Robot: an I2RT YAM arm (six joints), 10 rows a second.
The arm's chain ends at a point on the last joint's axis. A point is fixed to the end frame.
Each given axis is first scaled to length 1.
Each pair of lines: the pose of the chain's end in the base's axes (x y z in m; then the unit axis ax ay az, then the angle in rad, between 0 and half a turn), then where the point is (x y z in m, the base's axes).
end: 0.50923 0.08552 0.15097 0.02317 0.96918 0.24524 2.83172
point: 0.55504 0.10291 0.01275
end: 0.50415 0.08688 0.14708 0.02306 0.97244 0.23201 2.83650
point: 0.54914 0.10048 0.00817
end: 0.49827 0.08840 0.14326 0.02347 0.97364 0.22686 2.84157
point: 0.54248 0.10055 0.00397
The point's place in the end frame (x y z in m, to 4 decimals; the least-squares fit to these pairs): -0.0022 -0.0512 0.1374
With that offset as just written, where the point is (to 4 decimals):
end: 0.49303 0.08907 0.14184 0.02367 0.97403 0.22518 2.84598
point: 0.5366 0.1008 0.0023
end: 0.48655 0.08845 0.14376 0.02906 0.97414 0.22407 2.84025
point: 0.5307 0.0995 0.0044
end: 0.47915 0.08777 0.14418 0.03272 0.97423 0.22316 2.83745
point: 0.5235 0.0984 0.0048
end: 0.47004 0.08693 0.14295 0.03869 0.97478 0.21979 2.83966
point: 0.5138 0.0964 0.0033
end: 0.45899 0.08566 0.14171 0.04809 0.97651 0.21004 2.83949
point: 0.5022 0.0919 0.0017
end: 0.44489 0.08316 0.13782 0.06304 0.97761 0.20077 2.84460
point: 0.4865 0.0862 -0.0028
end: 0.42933 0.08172 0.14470 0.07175 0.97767 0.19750 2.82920
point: 0.4726 0.0832 0.0046
